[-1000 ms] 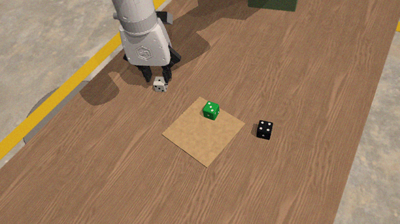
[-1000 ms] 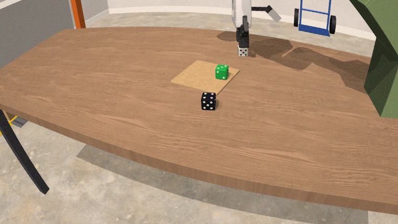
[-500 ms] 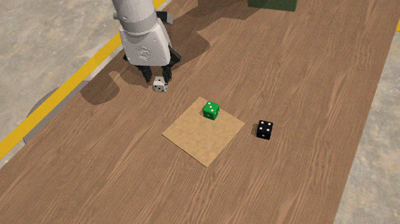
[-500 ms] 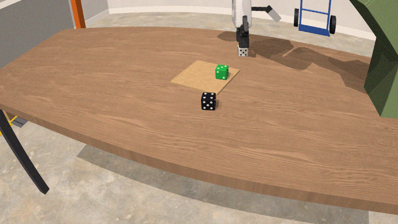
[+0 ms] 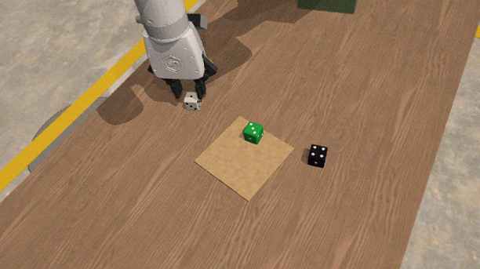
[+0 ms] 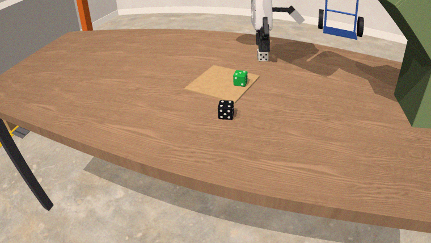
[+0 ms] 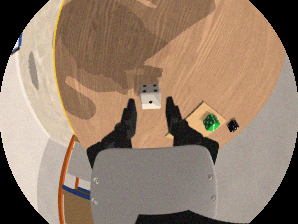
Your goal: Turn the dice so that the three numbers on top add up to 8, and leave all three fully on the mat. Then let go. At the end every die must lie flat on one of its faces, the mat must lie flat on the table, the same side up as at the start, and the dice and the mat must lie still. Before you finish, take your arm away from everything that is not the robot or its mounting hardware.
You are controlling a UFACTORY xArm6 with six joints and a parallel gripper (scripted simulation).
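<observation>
Right now my hand is 40 mm above the white die. From my hand the other things lie so: tan mat (40 mm ahead, 170 mm to the left, 50 mm below); then green die (170 mm to the left, 40 mm below); then black die (30 mm behind, 290 mm to the left, 40 mm below).
</observation>
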